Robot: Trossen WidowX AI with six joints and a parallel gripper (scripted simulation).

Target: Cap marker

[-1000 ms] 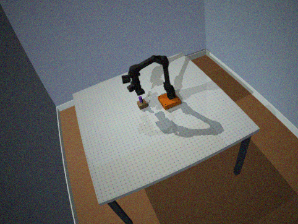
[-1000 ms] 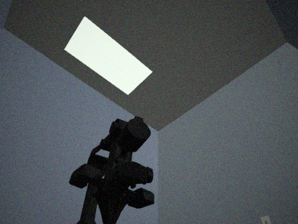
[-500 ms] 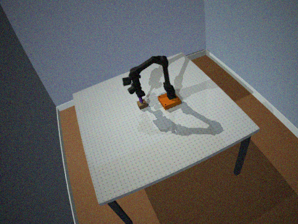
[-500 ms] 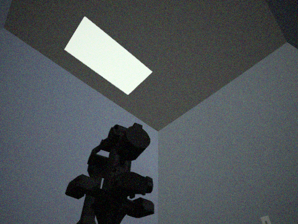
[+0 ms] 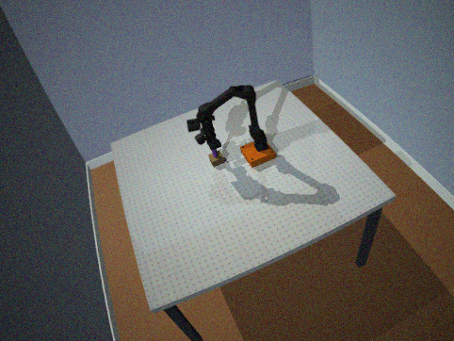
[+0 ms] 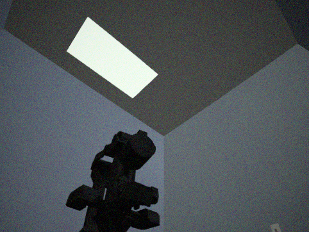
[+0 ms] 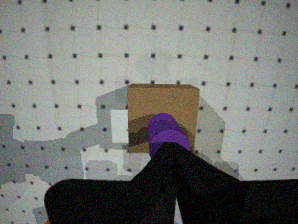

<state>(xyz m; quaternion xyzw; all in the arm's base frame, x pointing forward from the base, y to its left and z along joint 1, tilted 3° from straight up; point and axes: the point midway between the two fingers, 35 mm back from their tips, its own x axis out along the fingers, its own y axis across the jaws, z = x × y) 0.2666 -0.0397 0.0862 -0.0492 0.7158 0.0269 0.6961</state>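
Now: the purple cap 3 cm below my gripper tip. The rest, counted from my gripper tip: holder block 8 cm below.
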